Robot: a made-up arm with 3 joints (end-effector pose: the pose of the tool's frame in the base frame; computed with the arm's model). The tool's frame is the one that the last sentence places. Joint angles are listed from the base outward.
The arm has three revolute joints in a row. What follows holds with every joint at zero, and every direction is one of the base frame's. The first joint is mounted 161 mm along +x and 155 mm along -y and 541 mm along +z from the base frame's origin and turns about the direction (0.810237, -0.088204, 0.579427). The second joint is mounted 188 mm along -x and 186 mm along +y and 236 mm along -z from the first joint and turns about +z. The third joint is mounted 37 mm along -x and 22 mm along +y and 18 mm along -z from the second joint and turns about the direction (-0.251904, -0.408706, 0.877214). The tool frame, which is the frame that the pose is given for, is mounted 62 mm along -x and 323 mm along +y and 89 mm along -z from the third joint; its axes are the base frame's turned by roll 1.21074, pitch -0.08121 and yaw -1.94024 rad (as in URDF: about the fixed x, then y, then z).
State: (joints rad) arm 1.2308 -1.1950 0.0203
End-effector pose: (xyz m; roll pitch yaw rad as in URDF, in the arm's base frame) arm -0.0892 0.3054 0.6839 0.3355 0.3740 -2.4814
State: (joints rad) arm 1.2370 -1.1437 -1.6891
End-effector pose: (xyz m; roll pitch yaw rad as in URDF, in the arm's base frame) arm 0.1296 0.1379 0.3844 -0.6342 -0.9074 -2.8604
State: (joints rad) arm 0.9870 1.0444 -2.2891
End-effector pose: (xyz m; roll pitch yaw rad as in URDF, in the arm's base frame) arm -0.1532 0.3330 0.5214 -0.0320 -0.0990 -1.9395
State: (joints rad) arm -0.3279 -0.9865 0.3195
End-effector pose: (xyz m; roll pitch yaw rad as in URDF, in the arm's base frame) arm 0.2074 0.2239 0.0424 1.5990 -0.2503 -2.8983
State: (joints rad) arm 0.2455 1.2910 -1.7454
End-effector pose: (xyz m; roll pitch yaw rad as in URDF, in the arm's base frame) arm -0.1455 0.3502 0.3005 0.4720 -0.2850 -1.9019
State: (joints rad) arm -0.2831 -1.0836 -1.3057
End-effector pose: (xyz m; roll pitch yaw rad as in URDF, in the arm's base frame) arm 0.2897 -0.1448 0.2245 0.7843 -0.1052 1.9936
